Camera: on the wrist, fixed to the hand. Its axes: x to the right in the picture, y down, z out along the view.
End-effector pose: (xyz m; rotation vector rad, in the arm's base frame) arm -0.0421 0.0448 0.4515 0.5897 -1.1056 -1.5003
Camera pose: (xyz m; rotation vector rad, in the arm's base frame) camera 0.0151 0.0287 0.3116 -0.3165 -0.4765 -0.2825
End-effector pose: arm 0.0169 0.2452 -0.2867 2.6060 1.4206 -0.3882
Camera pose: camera -0.0610 0.3036 -0.1699 2.4824 -0.5423 0.6233
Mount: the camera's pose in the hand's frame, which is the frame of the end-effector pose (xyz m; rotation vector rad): -0.0279 -0.0964 -0.1142 -0.5379 0.4037 1.4715
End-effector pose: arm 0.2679 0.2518 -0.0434 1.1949 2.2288 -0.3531
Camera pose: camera 0.1586 0.2336 0.0607 2.2205 0.9997 1.0411
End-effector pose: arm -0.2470 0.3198 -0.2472 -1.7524 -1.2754 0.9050
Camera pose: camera -0.1938 0.2922 -0.1075 2.9423 -0.2796 -0.7792
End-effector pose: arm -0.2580 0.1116 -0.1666 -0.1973 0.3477 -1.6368
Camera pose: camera -0.3836 0.1579 -0.2387 0.0245 0.9527 -0.0854
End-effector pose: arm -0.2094 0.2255 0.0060 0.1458 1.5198 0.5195
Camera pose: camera -0.2970 0.1031 -0.0153 0.7870 1.3724 2.1915
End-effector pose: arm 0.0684 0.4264 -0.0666 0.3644 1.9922 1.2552
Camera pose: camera 0.0196 0.2890 -0.1097 -1.2250 -1.1116 -2.2530
